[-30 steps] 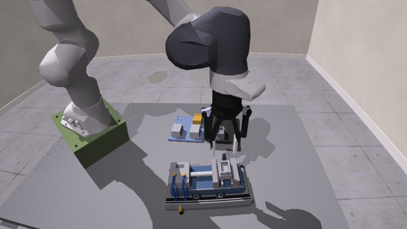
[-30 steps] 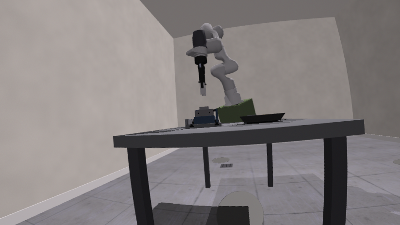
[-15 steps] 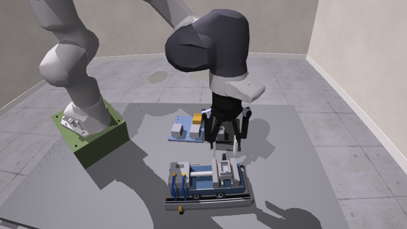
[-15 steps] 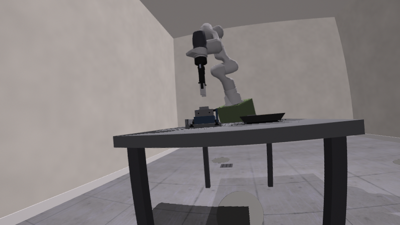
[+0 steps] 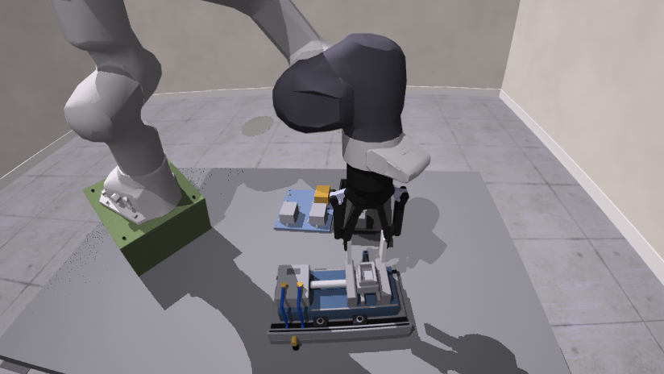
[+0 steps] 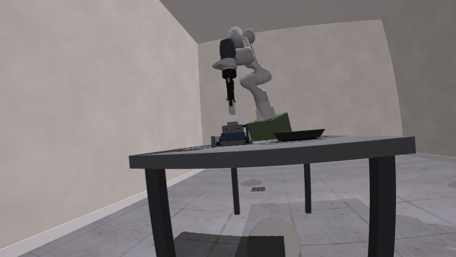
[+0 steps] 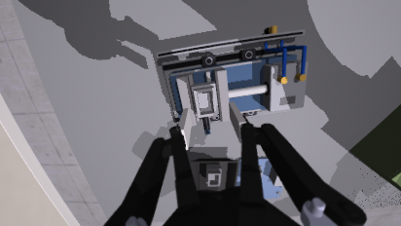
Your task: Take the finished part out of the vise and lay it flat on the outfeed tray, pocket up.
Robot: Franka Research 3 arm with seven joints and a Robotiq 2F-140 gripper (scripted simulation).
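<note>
Now: the vise 15 cm below my hand, 6 cm behind it and 1 cm to the right of it. Round my hand: orange block: 36 cm to the left, 16 cm below, 16 cm behind; then blue fixture plate: 31 cm to the left, 20 cm behind, 18 cm below.
</note>
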